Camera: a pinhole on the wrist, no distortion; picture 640 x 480 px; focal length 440.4 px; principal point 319.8 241.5 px. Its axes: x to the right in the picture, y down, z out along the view. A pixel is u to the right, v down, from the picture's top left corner.
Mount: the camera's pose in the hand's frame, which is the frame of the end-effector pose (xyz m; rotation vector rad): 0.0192 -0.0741 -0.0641 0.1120 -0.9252 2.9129
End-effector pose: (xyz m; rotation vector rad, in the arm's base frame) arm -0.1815 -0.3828 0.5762 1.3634 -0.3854 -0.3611
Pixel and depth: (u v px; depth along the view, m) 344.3 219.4 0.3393
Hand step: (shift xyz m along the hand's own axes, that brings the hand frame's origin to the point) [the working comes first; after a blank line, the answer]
In the camera's frame: 0.0189 -0.0170 0.3393

0.0173 -0.2554 0.2238
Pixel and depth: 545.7 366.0 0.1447
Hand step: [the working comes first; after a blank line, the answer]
In the camera's frame: 0.0742 0.0409 0.1447

-0.0523 -0.1868 0.0374
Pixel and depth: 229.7 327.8 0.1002
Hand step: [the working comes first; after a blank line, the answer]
In the camera's frame: -0.0205 0.0196 0.1002

0.0420 -0.1492 0.0043
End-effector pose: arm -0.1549 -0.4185 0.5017 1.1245 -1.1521 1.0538
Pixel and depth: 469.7 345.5 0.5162
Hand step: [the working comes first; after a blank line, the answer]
In the camera's frame: 0.1757 0.1219 0.5162

-0.1448 -0.4618 0.3033
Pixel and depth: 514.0 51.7 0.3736
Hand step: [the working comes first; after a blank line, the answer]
In the camera's frame: 0.1647 -0.1610 0.3736

-0.1116 -0.1497 0.3480
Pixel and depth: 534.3 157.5 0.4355
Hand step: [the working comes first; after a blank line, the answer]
In the camera's frame: 0.2121 -0.0831 0.4355

-0.1638 -0.2462 0.3583
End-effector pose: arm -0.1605 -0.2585 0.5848 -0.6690 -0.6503 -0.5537
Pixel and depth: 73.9 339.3 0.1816
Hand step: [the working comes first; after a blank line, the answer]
In the camera's frame: -0.1014 0.0403 0.1816

0.1240 -0.2177 0.0511
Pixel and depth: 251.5 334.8 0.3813
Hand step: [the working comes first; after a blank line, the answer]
In the camera's frame: -0.0591 0.0808 0.3813

0.0868 -0.3637 0.1947
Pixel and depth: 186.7 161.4 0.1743
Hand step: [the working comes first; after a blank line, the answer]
In the camera's frame: -0.0527 -0.0317 0.1743

0.0825 -0.1521 0.0910
